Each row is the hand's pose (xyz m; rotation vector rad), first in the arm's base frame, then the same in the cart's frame.
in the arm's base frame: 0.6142 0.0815 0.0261 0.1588 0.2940 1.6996
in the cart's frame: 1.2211 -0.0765 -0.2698 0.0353 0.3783 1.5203
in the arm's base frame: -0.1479 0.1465 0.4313 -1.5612 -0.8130 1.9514
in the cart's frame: 0.4693 0.1641 0.0853 -1.6981 -0.5480 1.9205
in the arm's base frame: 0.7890 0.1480 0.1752 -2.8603 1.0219 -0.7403
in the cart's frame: 1.4007 -0.0141 -0.1247 2.6410 -1.1269 0.8308
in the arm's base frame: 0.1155 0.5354 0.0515 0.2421 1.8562 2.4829
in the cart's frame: 0.7978 0.4447 -0.3369 0.3201 1.9272 2.2174
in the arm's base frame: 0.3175 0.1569 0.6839 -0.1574 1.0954 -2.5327
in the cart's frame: 0.9250 0.1449 0.3545 -0.0735 0.9283 -2.7467
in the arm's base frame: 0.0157 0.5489 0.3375 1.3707 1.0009 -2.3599
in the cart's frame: 0.6949 0.5178 -0.0611 1.4689 0.7086 -2.4539
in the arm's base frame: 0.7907 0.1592 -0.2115 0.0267 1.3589 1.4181
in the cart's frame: 1.4127 -0.0643 -0.5081 0.0033 1.4054 1.1779
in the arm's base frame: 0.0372 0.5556 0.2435 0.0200 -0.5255 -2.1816
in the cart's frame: 0.7193 0.5063 -0.1540 -0.0692 -0.7369 -2.2848
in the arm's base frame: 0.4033 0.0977 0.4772 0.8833 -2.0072 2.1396
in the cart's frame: 1.0052 0.0417 0.1634 0.6536 -1.8261 2.2032
